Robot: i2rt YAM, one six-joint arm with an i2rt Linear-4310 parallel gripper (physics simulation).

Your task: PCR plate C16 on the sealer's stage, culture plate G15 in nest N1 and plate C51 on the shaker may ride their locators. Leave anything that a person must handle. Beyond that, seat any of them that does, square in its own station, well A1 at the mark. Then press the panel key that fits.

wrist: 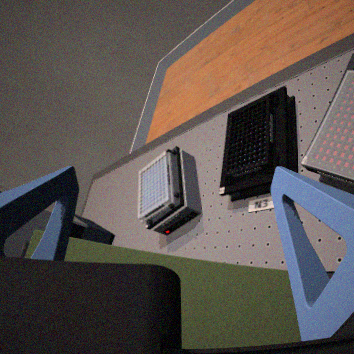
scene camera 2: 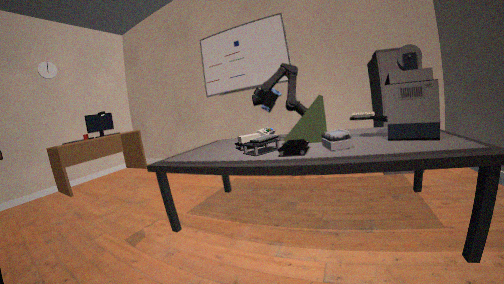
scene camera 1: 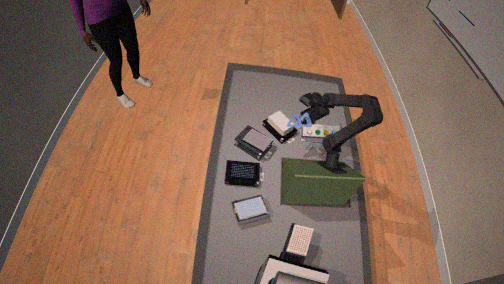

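Observation:
Plate C16 (scene camera 1: 301, 239) (scene camera 2: 362, 115) lies on the stage of the sealer (scene camera 1: 295, 272) (scene camera 2: 414, 111). The pale blue plate C51 (scene camera 1: 251, 208) (wrist: 154, 185) is on the shaker (scene camera 2: 337, 145) (wrist: 191, 187), with a dark band between them; I cannot tell whether it is level. Culture plate G15 (scene camera 1: 258, 139) (wrist: 334, 135), with reddish wells, is in nest N1, partly cut off in the wrist view; its seating is unclear. My gripper (scene camera 1: 300, 120) (scene camera 2: 271, 101) (wrist: 174, 177) is open and empty, high above the table near the key panel (scene camera 1: 320, 132) (scene camera 2: 267, 131). Well A1 marks are too small to read.
A black plate (scene camera 1: 243, 171) (scene camera 2: 294, 147) (wrist: 247, 142) sits at nest N3, between N1 and the shaker. A white block (scene camera 1: 280, 121) sits on a dark nest beside N1. A green wedge (scene camera 1: 315, 185) (scene camera 2: 312, 120) (wrist: 225, 295) stands by the arm base. A person (scene camera 1: 112, 40) stands beyond the table.

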